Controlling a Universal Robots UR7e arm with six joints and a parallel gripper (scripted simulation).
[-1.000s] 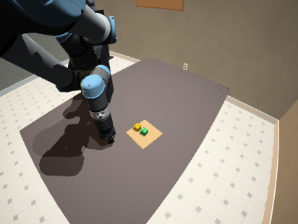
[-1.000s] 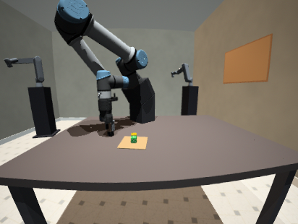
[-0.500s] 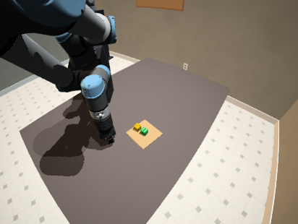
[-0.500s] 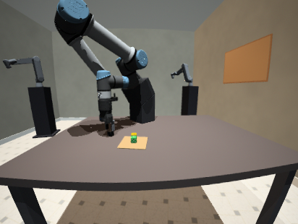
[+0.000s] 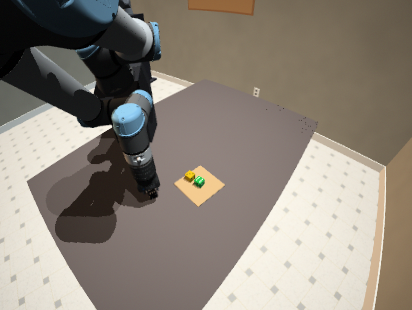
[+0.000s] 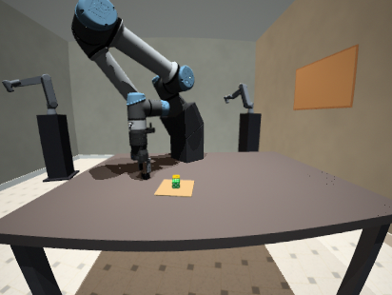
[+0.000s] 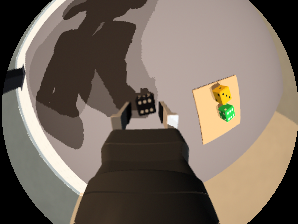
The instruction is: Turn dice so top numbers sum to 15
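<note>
The black die lies 4 cm below my hand. From my hand the other things lie so: yellow die (13 cm to the left, 9 cm ahead, 4 cm below); green die (14 cm ahead, 12 cm to the left, 4 cm below); tan mat (14 cm ahead, 12 cm to the left, 5 cm below).
</note>
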